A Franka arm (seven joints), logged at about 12 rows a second.
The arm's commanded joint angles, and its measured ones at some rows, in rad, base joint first. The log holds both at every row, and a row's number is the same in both.
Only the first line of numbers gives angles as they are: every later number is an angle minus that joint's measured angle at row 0.
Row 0, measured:
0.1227 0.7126 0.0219 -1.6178 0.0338 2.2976 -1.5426
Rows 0 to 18, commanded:
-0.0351 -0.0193 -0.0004 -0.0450 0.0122 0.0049 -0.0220
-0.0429 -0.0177 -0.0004 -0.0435 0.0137 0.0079 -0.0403
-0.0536 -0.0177 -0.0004 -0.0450 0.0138 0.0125 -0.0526
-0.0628 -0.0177 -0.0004 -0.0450 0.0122 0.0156 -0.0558
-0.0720 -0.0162 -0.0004 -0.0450 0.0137 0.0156 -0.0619
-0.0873 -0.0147 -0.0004 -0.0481 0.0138 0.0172 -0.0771
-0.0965 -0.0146 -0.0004 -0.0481 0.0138 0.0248 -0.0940
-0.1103 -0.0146 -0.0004 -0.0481 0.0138 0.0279 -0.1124
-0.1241 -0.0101 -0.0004 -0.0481 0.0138 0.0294 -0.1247
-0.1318 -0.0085 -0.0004 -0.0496 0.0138 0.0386 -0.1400
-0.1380 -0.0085 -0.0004 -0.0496 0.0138 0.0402 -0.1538
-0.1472 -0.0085 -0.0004 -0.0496 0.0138 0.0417 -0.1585
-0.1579 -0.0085 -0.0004 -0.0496 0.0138 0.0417 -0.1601
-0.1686 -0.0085 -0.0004 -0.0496 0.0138 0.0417 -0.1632
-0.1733 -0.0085 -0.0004 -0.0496 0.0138 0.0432 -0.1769
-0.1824 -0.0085 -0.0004 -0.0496 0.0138 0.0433 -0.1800
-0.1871 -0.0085 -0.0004 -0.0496 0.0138 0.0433 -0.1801
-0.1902 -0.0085 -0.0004 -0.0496 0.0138 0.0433 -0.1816
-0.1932 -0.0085 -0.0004 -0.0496 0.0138 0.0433 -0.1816
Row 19, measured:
-0.1760 -0.0008 -0.0040 -0.0071 0.0012 0.0212 -0.1542
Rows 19 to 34, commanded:
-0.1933 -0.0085 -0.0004 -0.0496 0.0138 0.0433 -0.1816
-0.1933 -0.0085 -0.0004 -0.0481 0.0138 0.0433 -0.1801
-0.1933 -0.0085 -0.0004 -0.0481 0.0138 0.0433 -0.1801
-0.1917 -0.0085 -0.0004 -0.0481 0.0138 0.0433 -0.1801
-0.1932 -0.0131 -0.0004 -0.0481 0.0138 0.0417 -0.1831
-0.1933 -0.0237 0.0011 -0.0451 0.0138 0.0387 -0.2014
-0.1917 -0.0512 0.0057 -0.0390 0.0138 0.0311 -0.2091
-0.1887 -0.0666 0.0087 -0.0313 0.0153 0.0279 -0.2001
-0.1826 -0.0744 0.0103 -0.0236 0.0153 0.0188 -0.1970
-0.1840 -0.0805 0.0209 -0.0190 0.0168 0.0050 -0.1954
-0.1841 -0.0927 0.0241 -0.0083 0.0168 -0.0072 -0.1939
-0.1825 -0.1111 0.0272 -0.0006 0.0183 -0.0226 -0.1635
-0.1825 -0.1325 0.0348 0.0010 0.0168 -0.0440 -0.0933
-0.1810 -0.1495 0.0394 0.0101 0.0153 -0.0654 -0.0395
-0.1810 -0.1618 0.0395 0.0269 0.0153 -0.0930 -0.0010
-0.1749 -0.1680 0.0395 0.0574 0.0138 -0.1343 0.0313
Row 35, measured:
-0.1752 -0.1388 0.0316 0.0262 0.0038 -0.0642 -0.0284
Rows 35 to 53, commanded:
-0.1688 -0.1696 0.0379 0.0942 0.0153 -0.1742 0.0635
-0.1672 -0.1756 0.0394 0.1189 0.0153 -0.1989 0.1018
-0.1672 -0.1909 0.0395 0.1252 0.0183 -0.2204 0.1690
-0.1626 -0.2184 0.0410 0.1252 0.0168 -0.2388 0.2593
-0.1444 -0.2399 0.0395 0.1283 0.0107 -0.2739 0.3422
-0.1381 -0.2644 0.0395 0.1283 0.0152 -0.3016 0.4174
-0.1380 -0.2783 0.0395 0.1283 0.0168 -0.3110 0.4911
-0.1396 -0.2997 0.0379 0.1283 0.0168 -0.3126 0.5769
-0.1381 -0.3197 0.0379 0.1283 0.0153 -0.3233 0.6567
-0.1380 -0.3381 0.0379 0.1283 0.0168 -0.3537 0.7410
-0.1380 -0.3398 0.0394 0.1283 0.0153 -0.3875 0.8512
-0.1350 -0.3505 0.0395 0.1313 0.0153 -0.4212 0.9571
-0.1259 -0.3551 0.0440 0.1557 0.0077 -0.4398 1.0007
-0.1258 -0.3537 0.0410 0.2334 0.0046 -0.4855 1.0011
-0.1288 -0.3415 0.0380 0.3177 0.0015 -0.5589 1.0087
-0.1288 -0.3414 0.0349 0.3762 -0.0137 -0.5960 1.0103
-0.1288 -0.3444 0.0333 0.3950 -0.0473 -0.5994 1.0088
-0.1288 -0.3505 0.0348 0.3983 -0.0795 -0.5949 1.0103
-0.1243 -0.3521 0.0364 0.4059 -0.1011 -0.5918 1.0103
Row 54, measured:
-0.1294 -0.3580 0.0336 0.3765 -0.0570 -0.5746 0.9933
